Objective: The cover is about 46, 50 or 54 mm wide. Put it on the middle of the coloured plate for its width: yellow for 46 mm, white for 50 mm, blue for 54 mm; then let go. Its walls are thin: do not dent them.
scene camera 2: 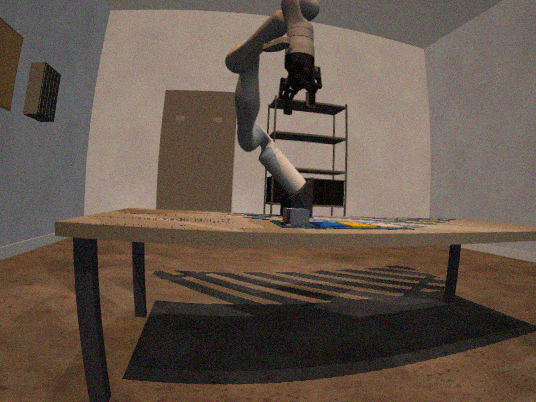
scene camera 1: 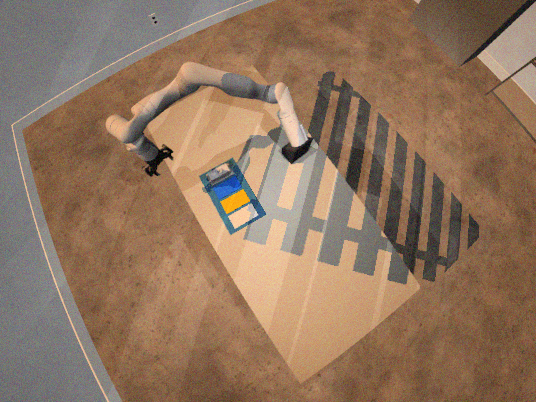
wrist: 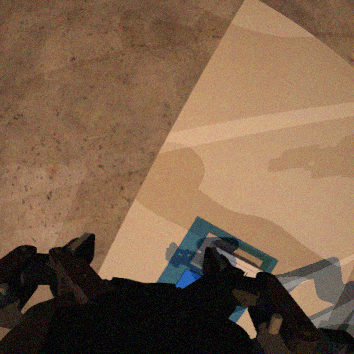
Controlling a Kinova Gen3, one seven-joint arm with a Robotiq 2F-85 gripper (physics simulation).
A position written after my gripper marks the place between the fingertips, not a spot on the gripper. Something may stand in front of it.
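Teal board (scene camera 1: 234, 169), (wrist: 187, 255). My gripper (scene camera 2: 298, 111), (wrist: 148, 252).
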